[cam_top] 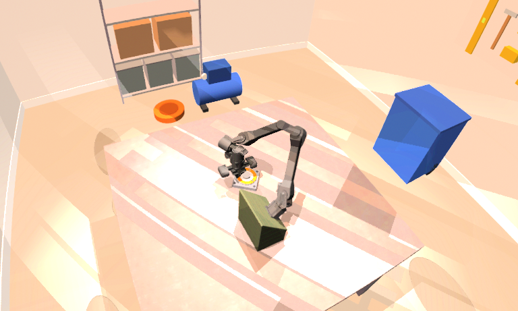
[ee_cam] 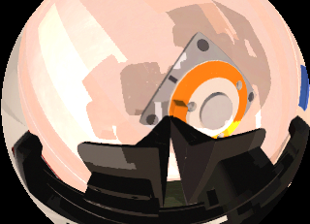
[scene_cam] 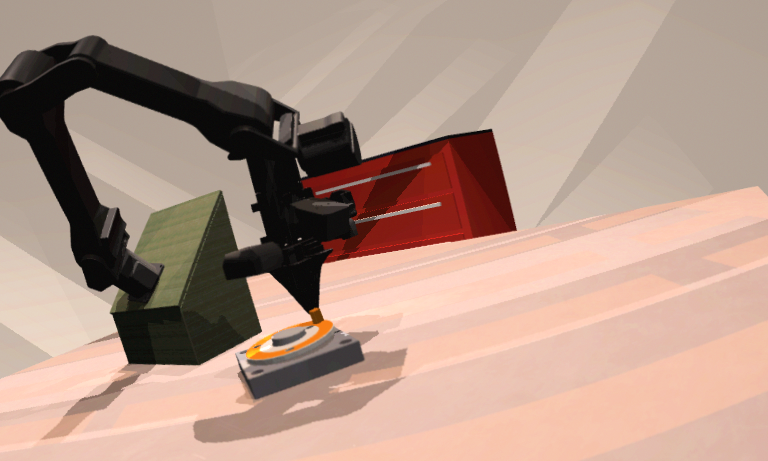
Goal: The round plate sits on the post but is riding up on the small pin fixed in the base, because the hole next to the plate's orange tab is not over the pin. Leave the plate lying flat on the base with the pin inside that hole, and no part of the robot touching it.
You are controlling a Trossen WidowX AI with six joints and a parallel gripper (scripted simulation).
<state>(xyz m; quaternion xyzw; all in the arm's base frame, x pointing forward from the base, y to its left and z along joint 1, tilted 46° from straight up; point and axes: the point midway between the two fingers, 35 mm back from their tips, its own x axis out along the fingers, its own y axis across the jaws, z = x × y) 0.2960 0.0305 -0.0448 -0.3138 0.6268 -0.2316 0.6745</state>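
The grey square base is 10 mm ahead of my gripper tip, 50 mm to the right of it and 20 mm below it.
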